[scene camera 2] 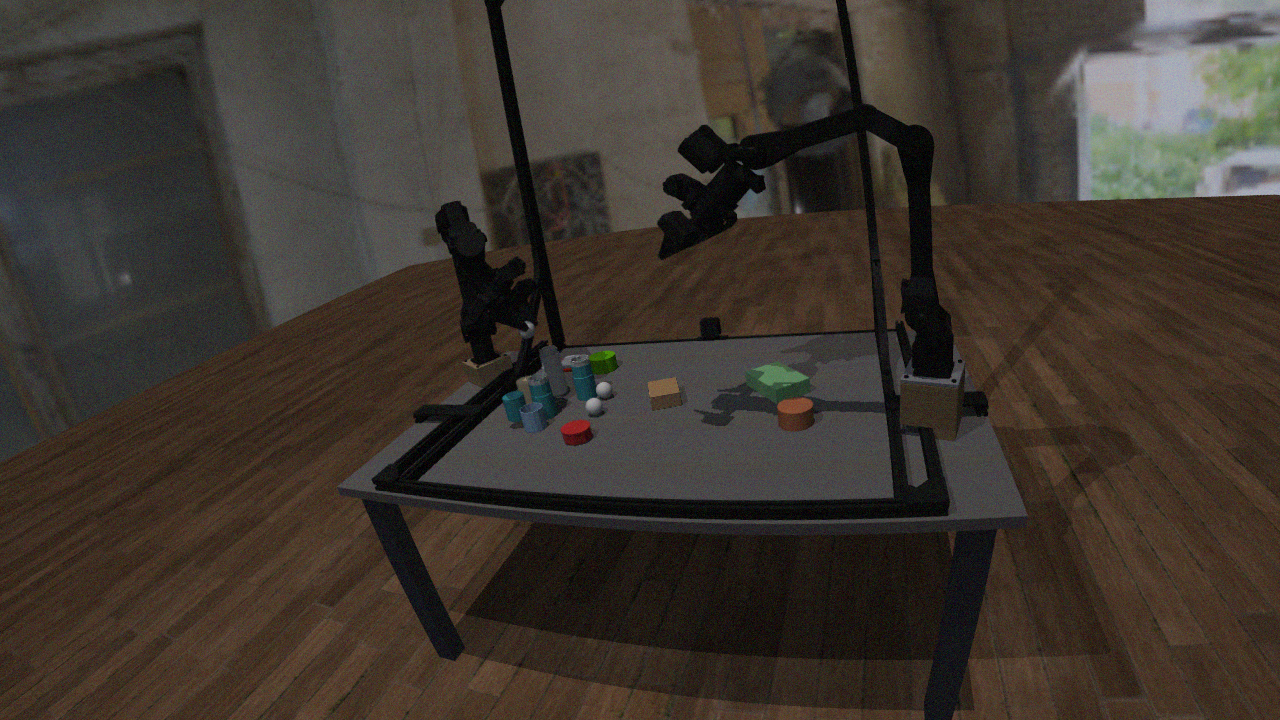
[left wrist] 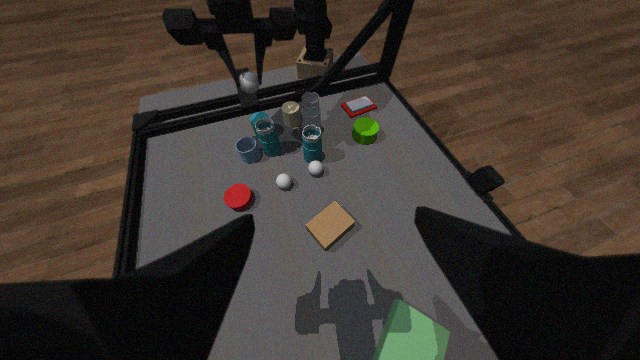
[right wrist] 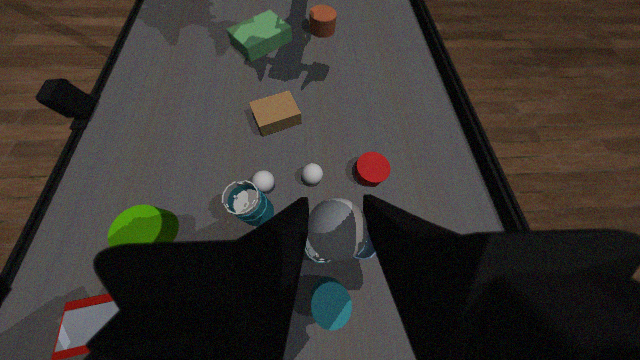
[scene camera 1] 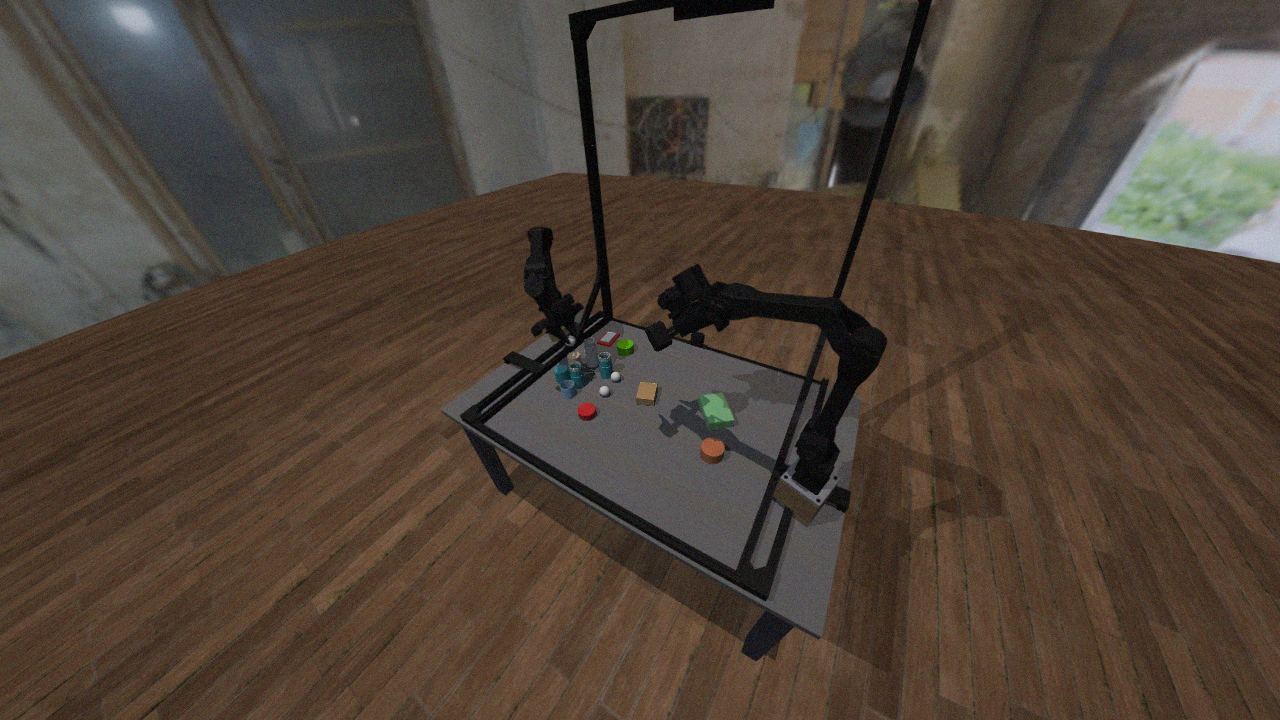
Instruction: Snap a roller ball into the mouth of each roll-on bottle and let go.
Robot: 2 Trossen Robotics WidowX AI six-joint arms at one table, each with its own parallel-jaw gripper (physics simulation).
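Places are measured from the left arm's base along level axes (x ahead, y left, z up), in centimetres.
Pixels of known places: left gripper, fingertip midpoint: (scene camera 2: 674, 251) (left wrist: 334, 217); right gripper, fingertip midpoint: (scene camera 2: 532, 327) (left wrist: 249, 85) (right wrist: 335, 203) (scene camera 1: 573, 341); left arm's base, link origin: (scene camera 2: 934, 369) (scene camera 1: 810, 477); right arm's base, link origin: (scene camera 2: 485, 358) (left wrist: 315, 55) (scene camera 1: 558, 322).
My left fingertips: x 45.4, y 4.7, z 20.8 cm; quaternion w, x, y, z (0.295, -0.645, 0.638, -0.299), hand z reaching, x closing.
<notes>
For each thing: its top centre in the pictures, then the offset to it from my left fingertips. "spot": a spot on its surface instead.
- third ball, top centre: (right wrist: 341, 223) (scene camera 2: 524, 321) (left wrist: 245, 73) (scene camera 1: 569, 336) dx +29.6, dy +12.4, dz -10.0 cm
- blue cup, top centre: (right wrist: 361, 240) (scene camera 2: 530, 407) (left wrist: 245, 144) (scene camera 1: 566, 384) dx +28.1, dy +17.5, dz -26.5 cm
- beige cylinder, top centre: (scene camera 2: 525, 379) (left wrist: 290, 107) (scene camera 1: 573, 355) dx +39.9, dy +7.4, dz -25.9 cm
- tall translucent cylinder, top centre: (scene camera 2: 547, 348) (left wrist: 310, 97) (scene camera 1: 589, 341) dx +36.4, dy +1.9, dz -20.4 cm
- red disc, top centre: (right wrist: 373, 166) (scene camera 2: 575, 426) (left wrist: 237, 195) (scene camera 1: 586, 409) dx +15.7, dy +18.1, dz -28.4 cm
- green cylinder, top centre: (right wrist: 135, 228) (scene camera 2: 601, 355) (left wrist: 366, 126) (scene camera 1: 625, 344) dx +33.8, dy -12.2, dz -27.5 cm
- red-edged tray, surface spot: (left wrist: 345, 107) spot: dx +44.4, dy -8.1, dz -30.4 cm
- tan block, top centre: (left wrist: 330, 222) (scene camera 2: 663, 386) (right wrist: 274, 107) (scene camera 1: 646, 390) dx +8.8, dy -1.4, dz -28.0 cm
- green block, top centre: (scene camera 2: 776, 374) (left wrist: 411, 357) (right wrist: 259, 27) (scene camera 1: 715, 407) dx -11.7, dy -12.1, dz -28.0 cm
- orange cylinder, top centre: (scene camera 2: 795, 405) (scene camera 1: 712, 446) (right wrist: 323, 12) dx -21.0, dy +0.6, dz -27.5 cm
Two teal bottles with open mouths stand upright: one (scene camera 1: 605, 367) (scene camera 2: 583, 383) (left wrist: 312, 150) (right wrist: 257, 210), and another (scene camera 1: 575, 377) (scene camera 2: 542, 398) (left wrist: 270, 144) mostly hidden behind the held ball in the right wrist view. Two loose white balls lie on the table, one (scene camera 2: 604, 390) (left wrist: 315, 168) (right wrist: 263, 181) beside the first bottle, the other (scene camera 2: 593, 406) (left wrist: 284, 181) (right wrist: 312, 174) nearer the red disc. My right gripper (left wrist: 249, 85) (right wrist: 335, 203) is shut on a third ball (scene camera 1: 571, 340) (scene camera 2: 527, 329) (right wrist: 332, 225), above the table. My left gripper (scene camera 1: 677, 337) (left wrist: 334, 217) is open and empty, high over the table.
Near the bottles stand a blue cup (left wrist: 248, 151), teal cylinder (left wrist: 259, 119) (right wrist: 331, 305), beige cylinder (left wrist: 291, 115) and tall translucent cylinder (left wrist: 310, 112). Also on the table: red disc (left wrist: 238, 196), green cylinder (left wrist: 365, 131), red-edged tray (left wrist: 345, 107), tan block (left wrist: 330, 225), green block (right wrist: 260, 35), orange cylinder (right wrist: 322, 21).
</notes>
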